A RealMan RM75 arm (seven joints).
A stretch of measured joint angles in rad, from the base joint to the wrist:
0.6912, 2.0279, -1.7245, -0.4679, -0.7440, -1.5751, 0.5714
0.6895, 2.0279, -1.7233, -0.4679, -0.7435, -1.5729, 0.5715
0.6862, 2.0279, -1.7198, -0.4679, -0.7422, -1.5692, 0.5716
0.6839, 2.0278, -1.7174, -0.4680, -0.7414, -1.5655, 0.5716
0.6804, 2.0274, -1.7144, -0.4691, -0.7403, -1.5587, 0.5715
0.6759, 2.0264, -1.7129, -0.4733, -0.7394, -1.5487, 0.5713
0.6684, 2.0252, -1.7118, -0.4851, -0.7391, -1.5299, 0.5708
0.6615, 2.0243, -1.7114, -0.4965, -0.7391, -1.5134, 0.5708
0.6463, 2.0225, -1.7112, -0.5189, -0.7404, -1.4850, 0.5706
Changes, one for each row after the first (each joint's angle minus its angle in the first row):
-0.0017, 0.0000, 0.0012, 0.0000, 0.0005, 0.0022, 0.0001
-0.0050, 0.0000, 0.0047, 0.0000, 0.0018, 0.0059, 0.0002
-0.0073, -0.0001, 0.0071, -0.0001, 0.0026, 0.0096, 0.0002
-0.0108, -0.0005, 0.0101, -0.0012, 0.0037, 0.0164, 0.0001
-0.0153, -0.0015, 0.0116, -0.0054, 0.0046, 0.0264, -0.0001
-0.0228, -0.0027, 0.0127, -0.0172, 0.0049, 0.0452, -0.0006
-0.0297, -0.0036, 0.0131, -0.0286, 0.0049, 0.0617, -0.0006
-0.0449, -0.0054, 0.0133, -0.0510, 0.0036, 0.0901, -0.0008

